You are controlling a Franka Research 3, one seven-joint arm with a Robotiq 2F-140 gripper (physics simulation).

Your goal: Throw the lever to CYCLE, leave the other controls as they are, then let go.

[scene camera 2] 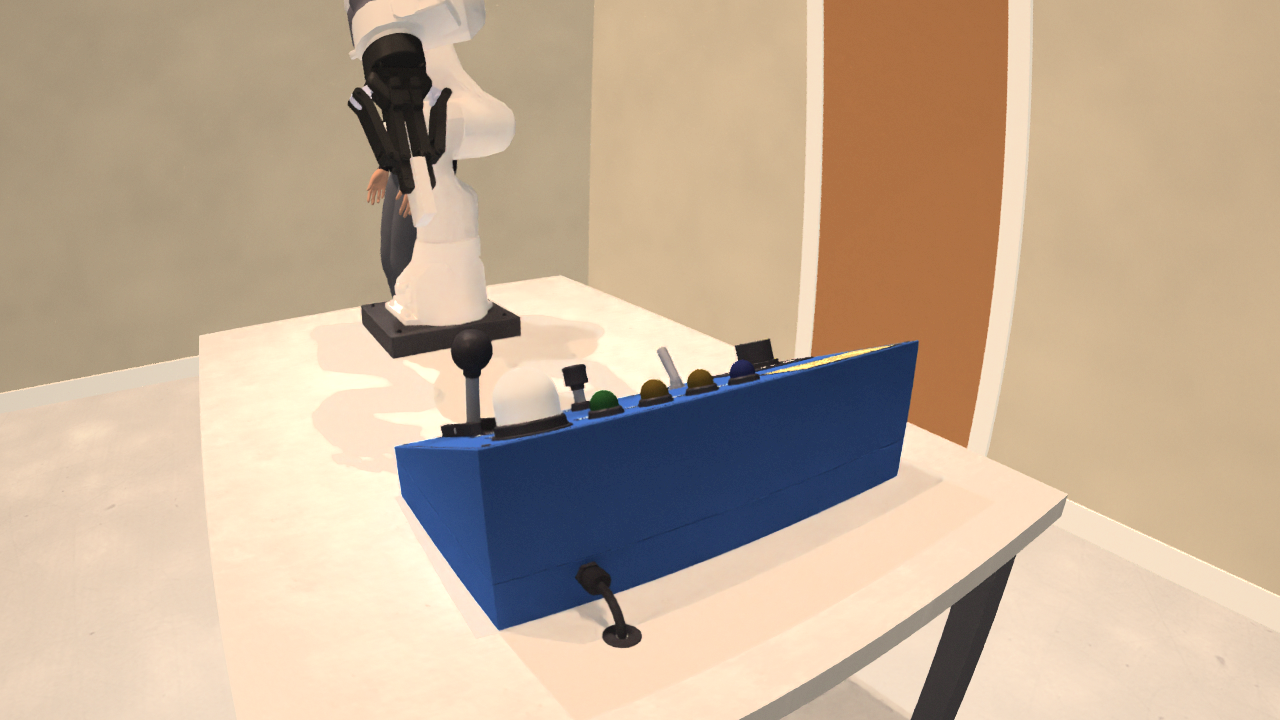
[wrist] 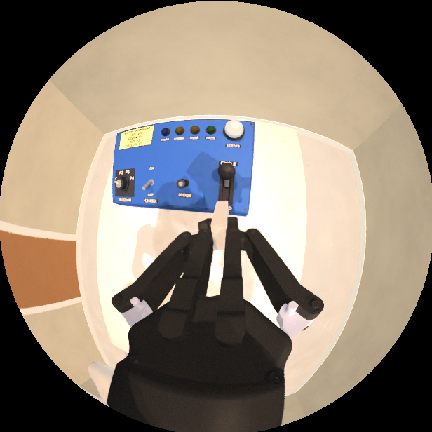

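The lever [scene camera 2: 471,385] [wrist: 226,172] has a black ball knob and stands up from its slot on the blue control panel [scene camera 2: 680,474] [wrist: 165,155]. In the wrist view its knob is at the CYCLE label's end of the slot, just below that label; the label at the other end is mostly hidden. My gripper [scene camera 2: 421,214] [wrist: 222,210] is shut and empty, with pale fingertips together. It is high above the table on the robot's side of the panel, apart from the lever. The MODE knob [scene camera 2: 575,377] [wrist: 183,183], CHECK toggle [scene camera 2: 669,367] [wrist: 148,184] and PROGRAM dial [scene camera 2: 754,352] [wrist: 122,183] stand left of the lever in the wrist view.
A white STATUS dome [scene camera 2: 526,400] [wrist: 233,129] and several small coloured lamps line the panel's far edge in the wrist view. A black cable [scene camera 2: 615,608] runs from the panel's back into the table [scene camera 2: 295,537]. A person [scene camera 2: 396,246] is partly hidden behind the arm.
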